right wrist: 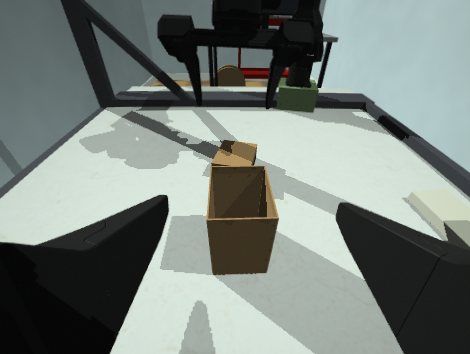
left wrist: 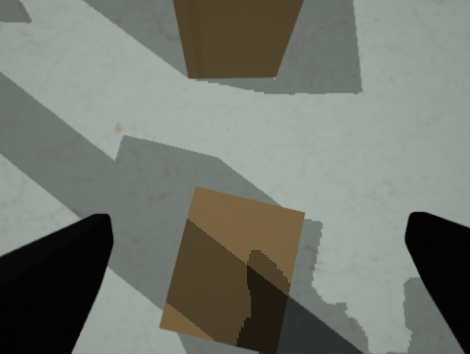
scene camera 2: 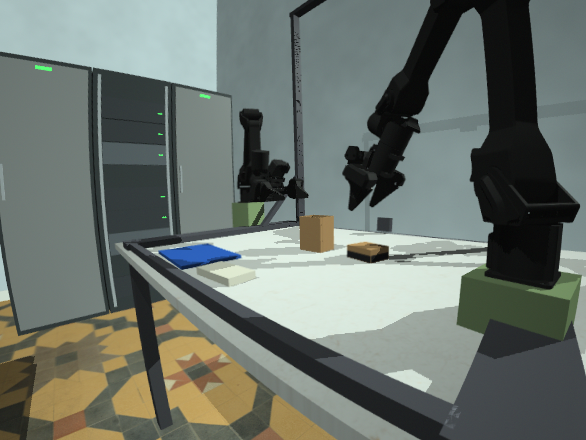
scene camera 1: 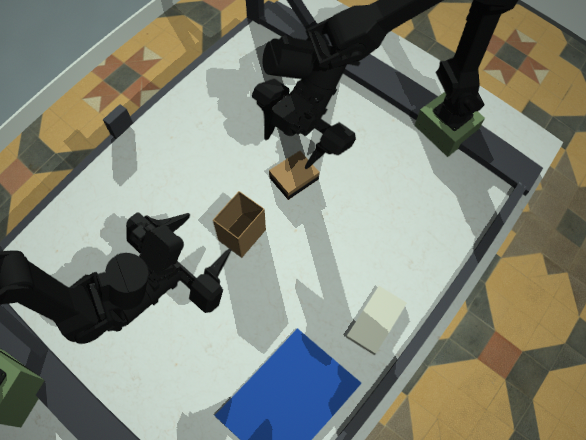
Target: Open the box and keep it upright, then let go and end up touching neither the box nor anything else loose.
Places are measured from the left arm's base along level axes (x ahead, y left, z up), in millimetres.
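Where they show: left gripper, between the fingertips: [right wrist: 233, 107] [left wrist: 260, 227] [scene camera 2: 361, 208] [scene camera 1: 286, 153]; right gripper, between the fingertips: [right wrist: 253, 206] [scene camera 2: 296, 197] [scene camera 1: 209, 232]; left arm's base, origin of its link: [right wrist: 297, 83] [scene camera 2: 522, 275] [scene camera 1: 453, 113]; right arm's base, origin of its link: [scene camera 2: 247, 202].
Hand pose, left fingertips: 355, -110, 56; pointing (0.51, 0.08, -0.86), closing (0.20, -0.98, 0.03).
Each offset is from my left fingertips to the top centre of the thing, as dx, dy, dz.
The brown box @[+132, +32, -24] [scene camera 1: 254, 232] [scene camera 2: 317, 233] [left wrist: 235, 40] [right wrist: 241, 247] stands upright on the table, its top open. Its lid @[-21, +0, -85] [scene camera 1: 286, 175] [scene camera 2: 368, 251] [left wrist: 225, 250] [right wrist: 237, 154] lies apart from it on the table, light brown above with dark sides. My left gripper [scene camera 1: 287, 152] [scene camera 2: 362, 207] [left wrist: 260, 227] [right wrist: 233, 107] is open and empty, raised above the lid, with a gap below its fingertips. My right gripper [scene camera 1: 209, 233] [scene camera 2: 295, 198] [right wrist: 253, 206] is open and empty, back from the box, with its fingers spread and a gap between them and the box.
A flat blue slab @[+259, +325, -107] [scene camera 1: 295, 385] [scene camera 2: 200, 255] lies on the table at the bottom of scene camera 1. A cream block @[+49, +315, -100] [scene camera 1: 377, 320] [scene camera 2: 227, 274] [right wrist: 440, 205] lies near it. A dark frame rail [scene camera 1: 480, 290] runs along the table edge.
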